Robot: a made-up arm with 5 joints.
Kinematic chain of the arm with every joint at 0, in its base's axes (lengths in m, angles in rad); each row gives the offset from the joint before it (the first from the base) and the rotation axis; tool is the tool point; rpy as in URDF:
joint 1: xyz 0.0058 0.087 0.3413 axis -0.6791 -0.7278 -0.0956
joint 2: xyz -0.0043 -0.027 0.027 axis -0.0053 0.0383 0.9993
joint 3: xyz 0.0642 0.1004 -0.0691 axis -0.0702 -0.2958 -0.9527
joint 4: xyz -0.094 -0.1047 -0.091 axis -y
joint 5: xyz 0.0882 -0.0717 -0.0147 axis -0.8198 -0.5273 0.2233
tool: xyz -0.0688 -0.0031 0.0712 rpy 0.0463 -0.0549 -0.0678
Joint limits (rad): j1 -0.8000..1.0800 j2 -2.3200..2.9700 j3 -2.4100..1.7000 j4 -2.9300..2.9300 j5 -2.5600..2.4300
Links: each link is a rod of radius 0.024 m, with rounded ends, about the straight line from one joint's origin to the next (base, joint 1, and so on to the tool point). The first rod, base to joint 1, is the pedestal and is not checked.
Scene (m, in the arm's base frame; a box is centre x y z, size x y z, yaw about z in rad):
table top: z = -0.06
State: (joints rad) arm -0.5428 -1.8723 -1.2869 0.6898 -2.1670
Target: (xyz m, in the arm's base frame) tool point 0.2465 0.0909 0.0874
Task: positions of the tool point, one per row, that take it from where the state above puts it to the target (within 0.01 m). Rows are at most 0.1 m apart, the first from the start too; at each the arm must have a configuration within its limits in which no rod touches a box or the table.
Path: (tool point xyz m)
1: -0.0859 -0.1657 0.1157
2: 0.0017 -0.1594 0.0860
3: 0.0871 -0.1269 0.0683
4: 0.1615 -0.0707 0.0632
5: 0.2167 0.0042 0.0702
6: 0.2465 0.0909 0.0874

